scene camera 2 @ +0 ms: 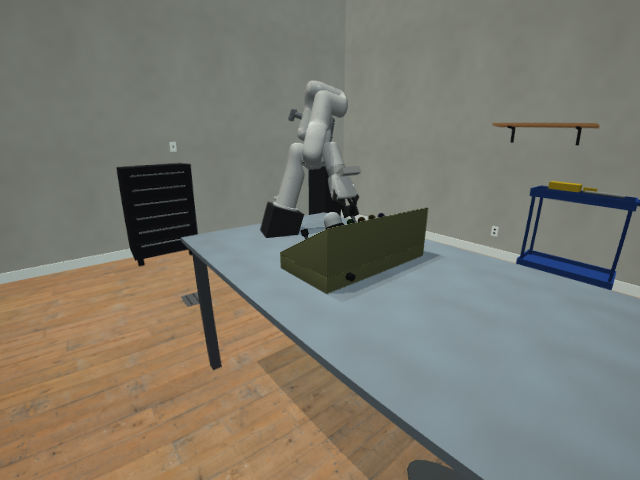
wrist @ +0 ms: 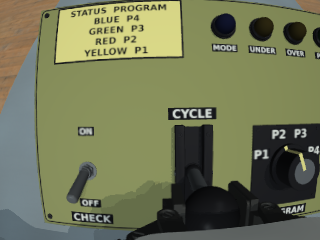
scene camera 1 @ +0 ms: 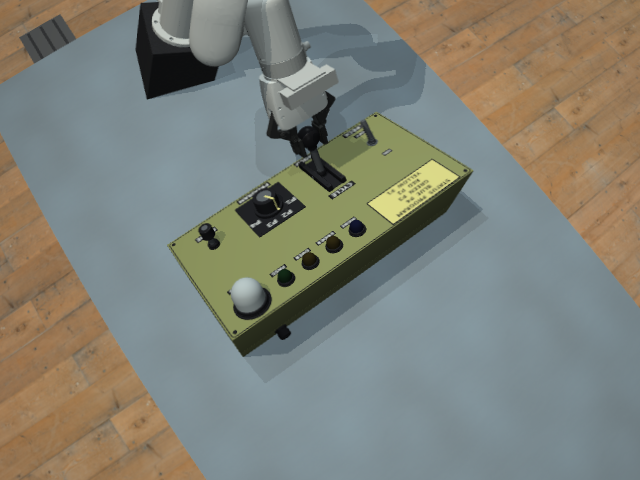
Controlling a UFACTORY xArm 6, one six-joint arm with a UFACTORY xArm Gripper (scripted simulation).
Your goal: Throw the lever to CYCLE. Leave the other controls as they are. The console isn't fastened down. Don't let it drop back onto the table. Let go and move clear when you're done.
Labels:
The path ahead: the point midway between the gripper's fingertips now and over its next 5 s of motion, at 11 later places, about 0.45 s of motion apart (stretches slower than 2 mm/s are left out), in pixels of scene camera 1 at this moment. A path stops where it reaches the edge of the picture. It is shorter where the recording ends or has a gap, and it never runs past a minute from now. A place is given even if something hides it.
My gripper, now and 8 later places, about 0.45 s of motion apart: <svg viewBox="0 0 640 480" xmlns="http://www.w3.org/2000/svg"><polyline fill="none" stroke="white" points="312,147 316,151 321,156 325,160 326,161 326,159 325,158 318,136 312,115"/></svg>

